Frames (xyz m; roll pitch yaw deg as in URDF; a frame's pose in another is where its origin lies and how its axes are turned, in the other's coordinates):
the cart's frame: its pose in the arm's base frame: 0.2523 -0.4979 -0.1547 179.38 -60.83 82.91
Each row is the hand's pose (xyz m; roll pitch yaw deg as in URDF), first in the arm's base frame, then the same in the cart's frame.
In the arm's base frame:
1: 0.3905 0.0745 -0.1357 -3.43 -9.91 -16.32
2: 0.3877 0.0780 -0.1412 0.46 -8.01 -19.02
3: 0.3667 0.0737 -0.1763 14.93 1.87 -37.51
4: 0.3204 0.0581 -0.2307 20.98 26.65 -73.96
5: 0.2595 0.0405 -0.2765 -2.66 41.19 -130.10
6: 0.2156 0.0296 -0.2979 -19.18 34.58 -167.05
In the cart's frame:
1: 0.3018 0.0611 0.5023 114.50 12.20 85.70
2: 0.2985 0.0578 0.5077 118.64 13.66 88.71
3: 0.2645 0.0374 0.5186 138.39 24.62 107.62
4: 0.2067 -0.0067 0.5261 177.01 29.69 155.78
5: 0.1545 -0.0650 0.5260 -153.98 13.56 -155.22
6: 0.1279 -0.1072 0.5218 -144.42 -1.25 -129.29

